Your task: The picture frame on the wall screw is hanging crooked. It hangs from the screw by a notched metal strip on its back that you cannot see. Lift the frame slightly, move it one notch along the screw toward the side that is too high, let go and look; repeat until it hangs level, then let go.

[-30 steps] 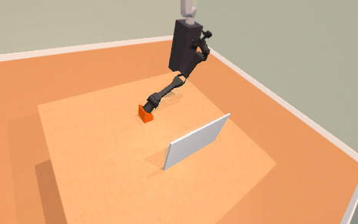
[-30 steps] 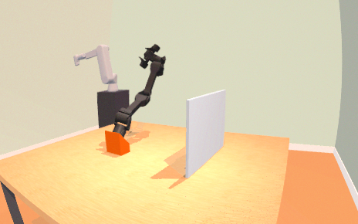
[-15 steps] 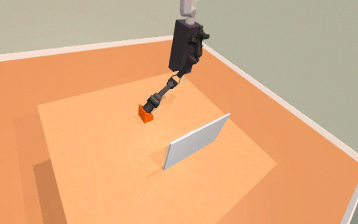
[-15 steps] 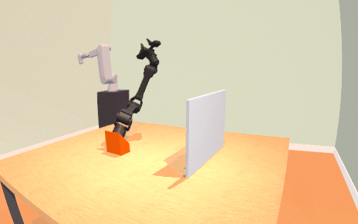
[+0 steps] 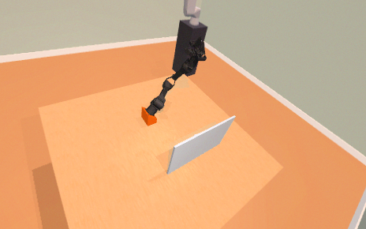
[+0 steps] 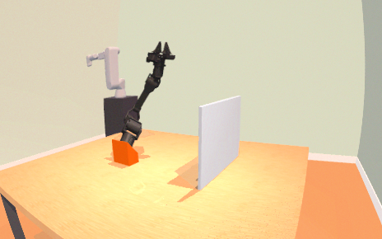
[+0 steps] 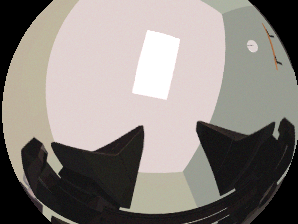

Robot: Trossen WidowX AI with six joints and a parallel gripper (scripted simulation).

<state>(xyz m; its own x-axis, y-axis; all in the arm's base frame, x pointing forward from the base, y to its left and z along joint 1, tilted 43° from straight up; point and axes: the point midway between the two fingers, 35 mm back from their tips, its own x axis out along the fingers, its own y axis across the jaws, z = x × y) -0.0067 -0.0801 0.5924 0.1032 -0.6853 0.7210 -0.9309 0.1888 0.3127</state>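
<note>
The picture frame is 440 mm below my gripper tip, 410 mm ahead of it and 240 mm to the right of it. Round my gripper tip: wall panel (450 mm below, 420 mm ahead, 250 mm to the right).
</note>
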